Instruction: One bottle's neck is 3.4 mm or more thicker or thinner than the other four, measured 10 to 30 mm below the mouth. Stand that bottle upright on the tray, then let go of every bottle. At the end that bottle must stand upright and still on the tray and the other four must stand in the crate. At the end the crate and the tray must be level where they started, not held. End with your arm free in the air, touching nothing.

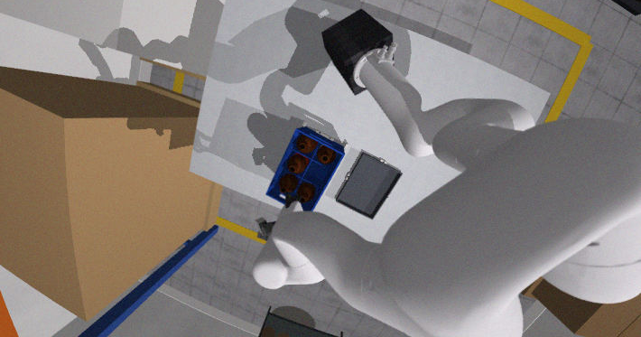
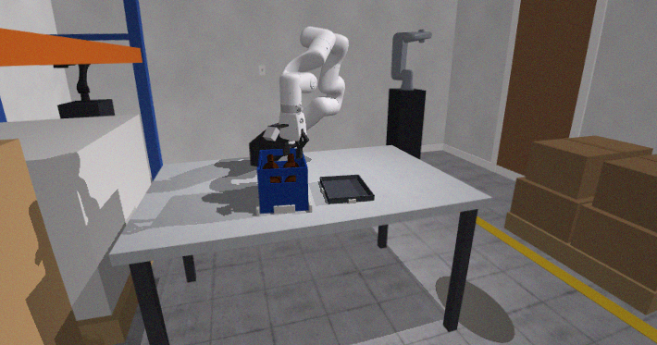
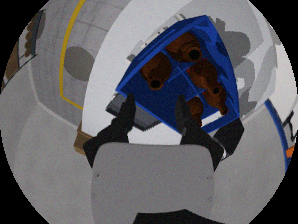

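Now: hand 140 mm above the blue crate, 90 mm past it and 30 mm to the left of it. From my hand the other things lie so: dark tray: 240 mm to the left, 210 mm below, 100 mm behind; then glass bottle: 180 mm behind, 130 mm below, 70 mm to the right.
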